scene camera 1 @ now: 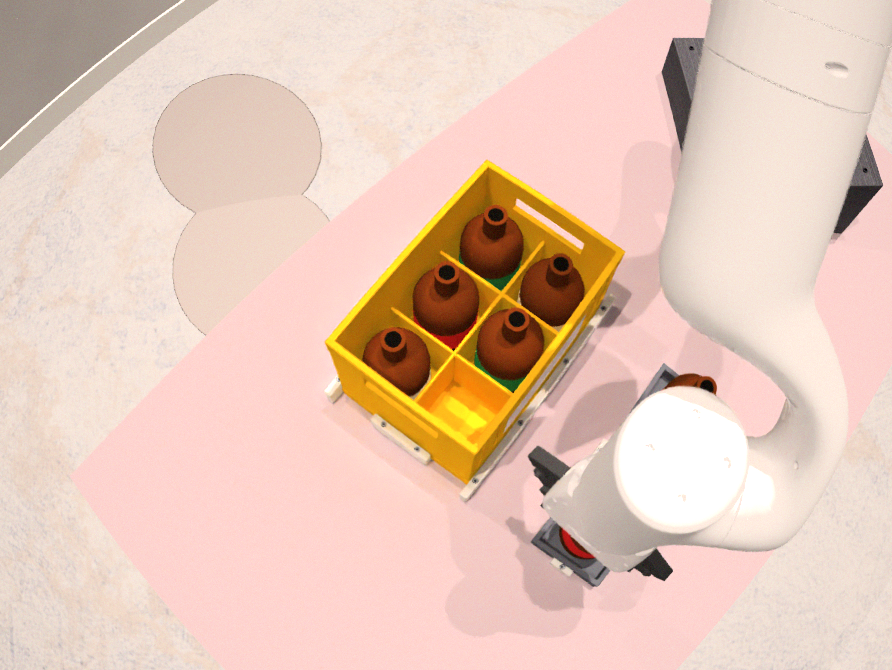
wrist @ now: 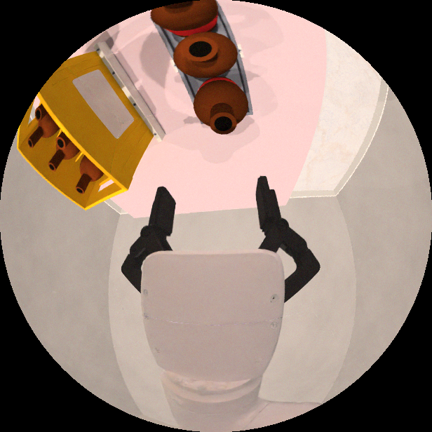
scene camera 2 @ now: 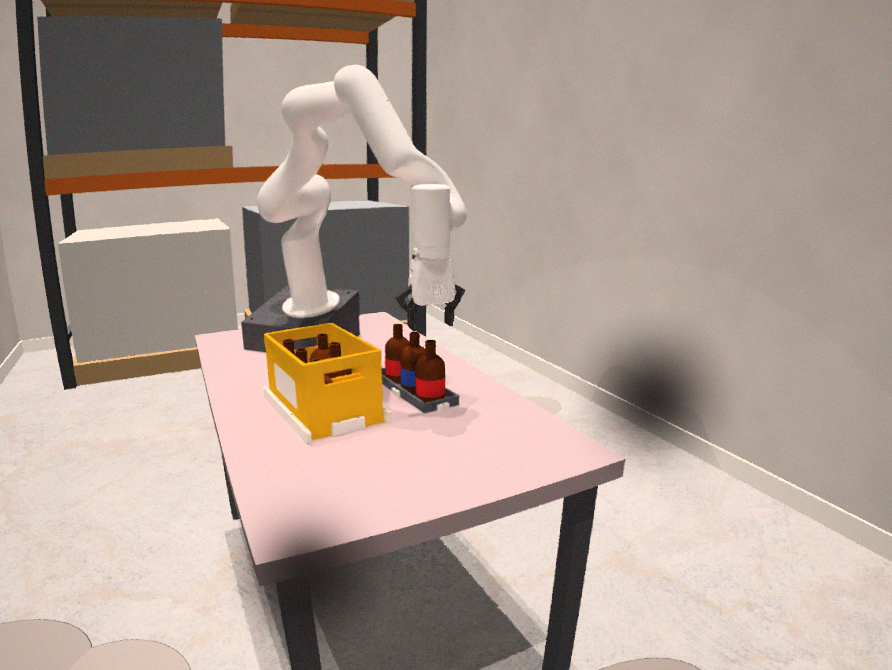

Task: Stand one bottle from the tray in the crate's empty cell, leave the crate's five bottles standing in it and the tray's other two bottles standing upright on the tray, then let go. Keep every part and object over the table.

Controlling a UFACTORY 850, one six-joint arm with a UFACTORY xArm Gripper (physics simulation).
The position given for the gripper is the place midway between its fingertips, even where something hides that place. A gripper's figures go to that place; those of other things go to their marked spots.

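Scene:
The marked spots on a blue-labelled bottle (wrist: 203,54) and a red-labelled bottle (wrist: 219,102) are 0.07 m apart. The gripper (wrist: 211,188) is 0.13 m from the lens; the blue-labelled bottle, likewise 0.13 m from the lens. Red-labelled bottle: 0.17 m from the lens.

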